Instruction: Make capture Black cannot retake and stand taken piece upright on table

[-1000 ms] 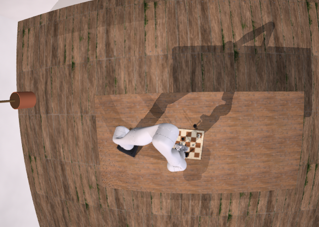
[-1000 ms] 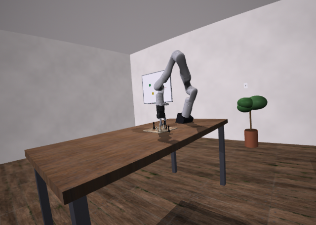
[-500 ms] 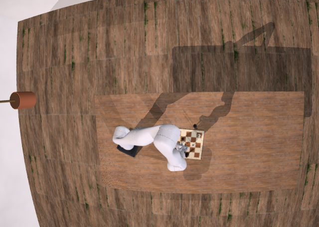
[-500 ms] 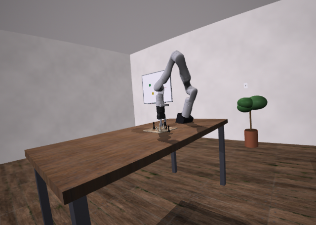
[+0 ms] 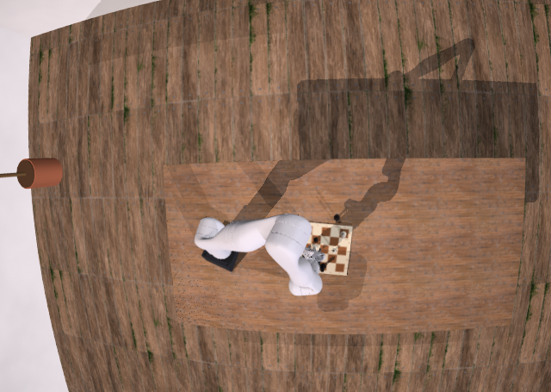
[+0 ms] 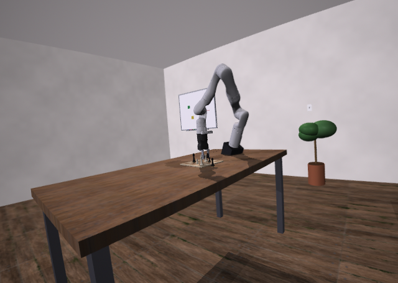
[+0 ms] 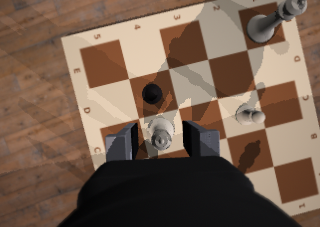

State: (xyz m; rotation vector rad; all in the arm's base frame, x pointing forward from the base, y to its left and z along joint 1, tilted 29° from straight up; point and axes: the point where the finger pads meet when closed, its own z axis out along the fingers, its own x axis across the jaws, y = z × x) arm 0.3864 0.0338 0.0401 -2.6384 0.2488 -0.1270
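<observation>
Now: the black pawn 40 mm to the left of my hand and 20 mm below it. Also, from my hand: chessboard 40 mm below, 40 mm ahead; then white pawn 80 mm ahead, 20 mm below; then tall black piece 80 mm to the right, 50 mm ahead, 10 mm below.
</observation>
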